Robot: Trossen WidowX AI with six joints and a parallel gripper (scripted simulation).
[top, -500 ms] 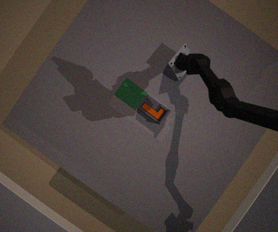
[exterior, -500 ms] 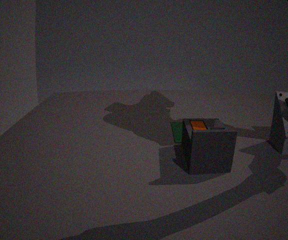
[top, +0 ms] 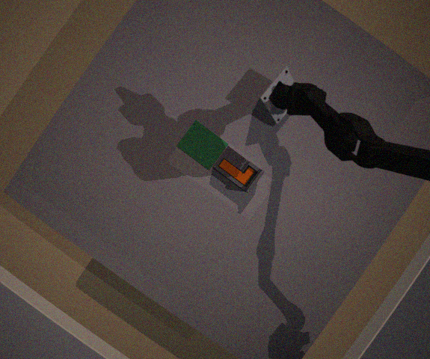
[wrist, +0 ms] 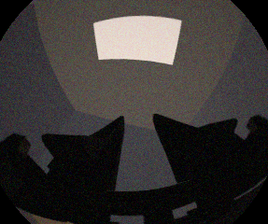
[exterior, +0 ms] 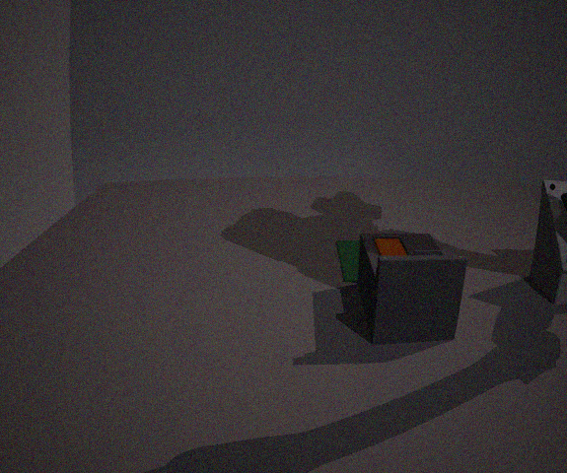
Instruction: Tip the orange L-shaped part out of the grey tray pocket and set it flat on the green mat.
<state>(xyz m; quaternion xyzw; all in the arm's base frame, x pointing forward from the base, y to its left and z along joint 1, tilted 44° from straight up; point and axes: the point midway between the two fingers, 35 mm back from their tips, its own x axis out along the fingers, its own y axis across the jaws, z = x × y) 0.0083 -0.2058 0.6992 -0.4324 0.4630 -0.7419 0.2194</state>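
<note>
Now: the orange L-shaped part 73 cm below my gripper tip, 29 cm to the right of it and 21 cm ahead of it. The rest, counted from my gripper tip: green mat (80 cm below, 46 cm to the right, 19 cm ahead).
</note>
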